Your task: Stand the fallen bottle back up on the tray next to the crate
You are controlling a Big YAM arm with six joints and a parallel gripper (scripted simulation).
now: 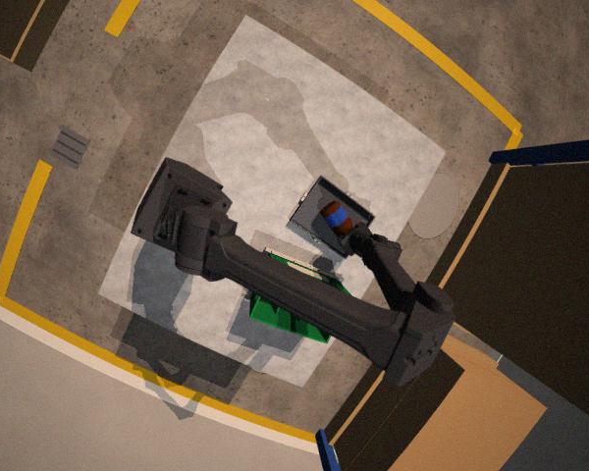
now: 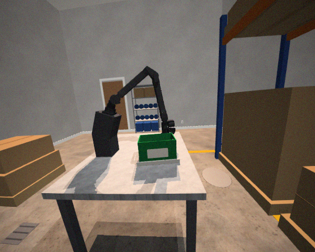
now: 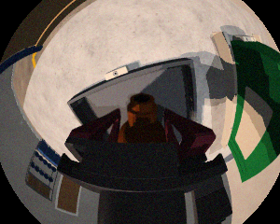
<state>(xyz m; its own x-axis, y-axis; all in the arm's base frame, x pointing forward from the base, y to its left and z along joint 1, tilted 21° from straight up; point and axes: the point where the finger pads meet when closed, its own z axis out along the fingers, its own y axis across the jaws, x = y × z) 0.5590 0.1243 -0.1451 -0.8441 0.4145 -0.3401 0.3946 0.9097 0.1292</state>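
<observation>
Right now my hand is 40 mm past the brown bottle and 20 mm to the right of it. From my hand the other things lie so: green crate: 80 mm behind, 270 mm to the right, 40 mm above; grey tray: 70 mm behind, 30 mm to the left, 30 mm below.
</observation>
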